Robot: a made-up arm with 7 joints. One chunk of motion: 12 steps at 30 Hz.
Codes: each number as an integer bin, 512 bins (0 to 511) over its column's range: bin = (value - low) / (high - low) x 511, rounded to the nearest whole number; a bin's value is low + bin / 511 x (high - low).
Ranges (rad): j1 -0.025..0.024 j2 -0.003..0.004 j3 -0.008..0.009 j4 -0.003..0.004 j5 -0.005..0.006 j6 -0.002..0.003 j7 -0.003..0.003
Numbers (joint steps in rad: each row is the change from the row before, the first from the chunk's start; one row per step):
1: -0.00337 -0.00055 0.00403 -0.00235 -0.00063 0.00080 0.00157
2: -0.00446 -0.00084 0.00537 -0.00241 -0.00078 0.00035 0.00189
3: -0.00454 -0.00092 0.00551 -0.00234 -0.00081 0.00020 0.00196
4: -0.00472 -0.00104 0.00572 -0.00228 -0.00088 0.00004 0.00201
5: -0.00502 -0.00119 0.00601 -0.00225 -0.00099 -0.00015 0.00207
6: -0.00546 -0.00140 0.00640 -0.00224 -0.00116 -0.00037 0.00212
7: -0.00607 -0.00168 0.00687 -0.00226 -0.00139 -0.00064 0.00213
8: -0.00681 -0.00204 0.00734 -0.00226 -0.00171 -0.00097 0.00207
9: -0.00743 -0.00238 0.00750 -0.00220 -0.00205 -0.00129 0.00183
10: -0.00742 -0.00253 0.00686 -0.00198 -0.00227 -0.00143 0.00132
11: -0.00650 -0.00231 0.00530 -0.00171 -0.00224 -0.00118 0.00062
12: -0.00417 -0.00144 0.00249 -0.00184 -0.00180 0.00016 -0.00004
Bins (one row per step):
1: 226 179 362 47 203 286 389
2: 214 158 402 43 196 240 416
3: 213 152 406 48 195 225 422
4: 211 143 412 53 191 208 427
5: 208 132 421 55 186 189 432
6: 204 117 433 55 178 167 436
7: 197 96 447 54 168 139 437
8: 190 70 461 54 153 105 432
9: 183 45 466 58 137 73 411
10: 183 34 447 74 127 58 368
11: 193 50 400 94 128 84 308
12: 217 114 315 85 149 221 252

